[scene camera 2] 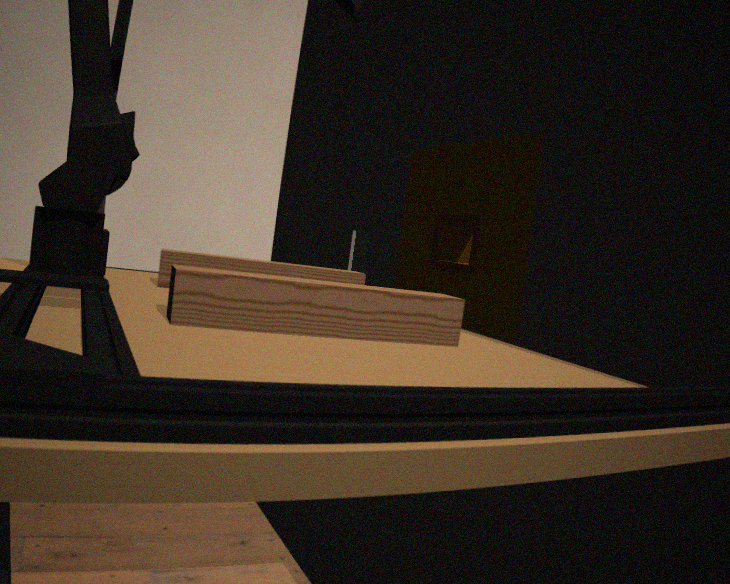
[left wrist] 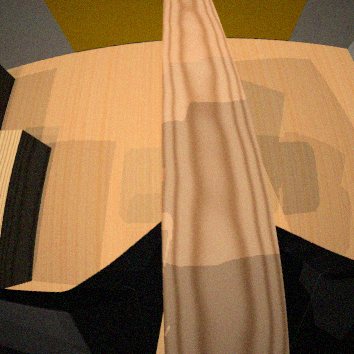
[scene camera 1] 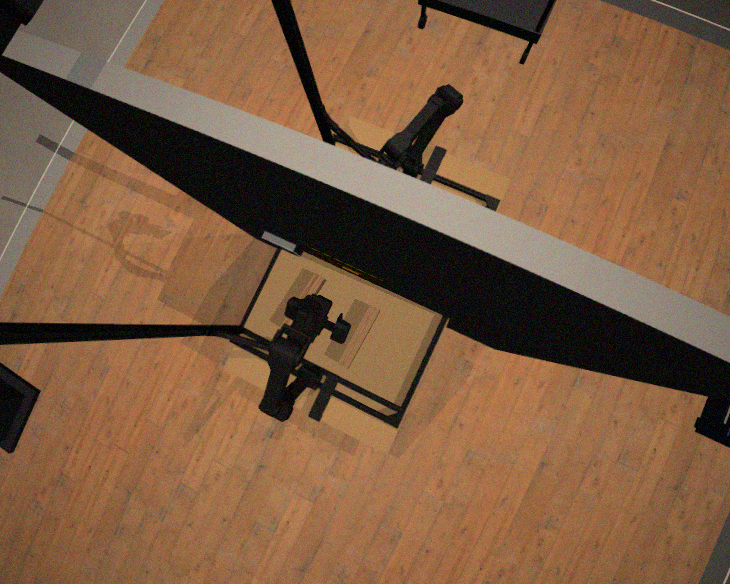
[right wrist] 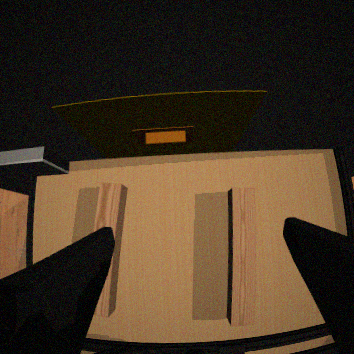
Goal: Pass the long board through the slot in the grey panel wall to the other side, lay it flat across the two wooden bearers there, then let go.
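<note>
In the left wrist view the long board (left wrist: 210,150) runs from my left gripper (left wrist: 208,227) up past the top edge, toward the yellow patch; its far end is out of view. My left gripper is shut on it. The grey panel wall (scene camera 1: 365,182) (scene camera 2: 596,182) (left wrist: 25,30) (right wrist: 175,45) has a small slot (right wrist: 165,137) in its yellow patch. No board shows on the right arm's side. There, two wooden bearers, one (scene camera 2: 316,307) (right wrist: 243,255) and another (scene camera 2: 261,265) (right wrist: 106,200), lie parallel and apart. My right gripper (scene camera 1: 320,316) (right wrist: 199,232) is open and empty above them.
The bearers rest on a wooden table (scene camera 1: 404,347) (right wrist: 165,300). A pale bar (scene camera 1: 280,240) (right wrist: 22,156) stands by the wall at the table's corner. In the left wrist view, a dark-sided wooden block (left wrist: 25,210) stands left of the board. The left arm (scene camera 1: 426,124) is beyond the wall.
</note>
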